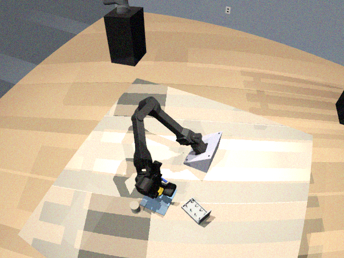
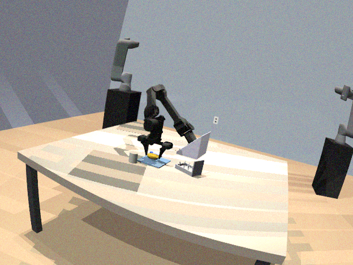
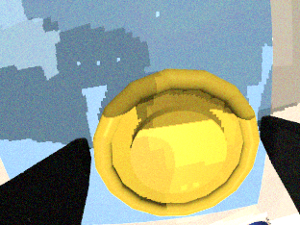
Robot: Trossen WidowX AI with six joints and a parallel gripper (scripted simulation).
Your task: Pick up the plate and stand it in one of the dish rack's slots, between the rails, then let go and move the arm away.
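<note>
Right now my gripper tip is 3 cm short of the blue mat, 2 cm to the right of it and 1 cm above it. The rest, counted from my gripper tip: yellow plate (1 cm above); then small white cup (12 cm ahead, 6 cm to the right, 2 cm above); then grey dish rack (21 cm to the left, 4 cm ahead, 1 cm above).
</note>
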